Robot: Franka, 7 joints.
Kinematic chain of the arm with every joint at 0, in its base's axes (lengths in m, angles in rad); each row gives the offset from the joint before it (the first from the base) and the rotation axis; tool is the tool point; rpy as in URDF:
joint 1: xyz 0 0 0.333 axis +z
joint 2: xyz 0 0 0 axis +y
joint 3: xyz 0 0 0.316 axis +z
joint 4: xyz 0.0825 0 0 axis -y
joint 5: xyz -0.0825 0 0.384 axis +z
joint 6: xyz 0 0 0 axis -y
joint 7: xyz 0.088 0 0 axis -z
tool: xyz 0 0 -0.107 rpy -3.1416 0 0
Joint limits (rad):
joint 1: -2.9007..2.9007
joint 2: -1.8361..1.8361
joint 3: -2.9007..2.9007
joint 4: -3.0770..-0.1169
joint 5: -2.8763..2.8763
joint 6: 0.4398..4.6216
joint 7: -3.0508..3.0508
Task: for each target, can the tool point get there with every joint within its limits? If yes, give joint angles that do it. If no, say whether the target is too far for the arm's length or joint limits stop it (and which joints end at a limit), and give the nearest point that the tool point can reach.
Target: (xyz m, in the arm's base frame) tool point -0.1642 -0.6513 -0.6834
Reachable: no: too far | nearest point -0.1230 -0.4880 -0.3131 | short by 0.407 m
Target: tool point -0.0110 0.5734 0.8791
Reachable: yes | joints -2.1226 -1.0334 -0.7813 -1.0754 0.5224 3.6243 0.7735
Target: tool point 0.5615 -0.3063 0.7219
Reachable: yes | joints 1.6378 -0.5718 -1.5454 -1.3459 -1.6558 1.7257 0.2917
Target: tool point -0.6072 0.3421 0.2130
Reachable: yes | joints -0.9945 -1.5162 -1.6353 -1.0183 1.2980 4.1487 -2.1322
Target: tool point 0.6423 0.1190 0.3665
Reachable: yes | joints 2.1331 -1.4496 -1.5594 -1.8671 -2.1298 2.4290 2.0870
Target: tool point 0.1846 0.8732 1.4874
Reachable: no: too far | nearest point 0.1085 0.5134 1.0117 | short by 0.601 m
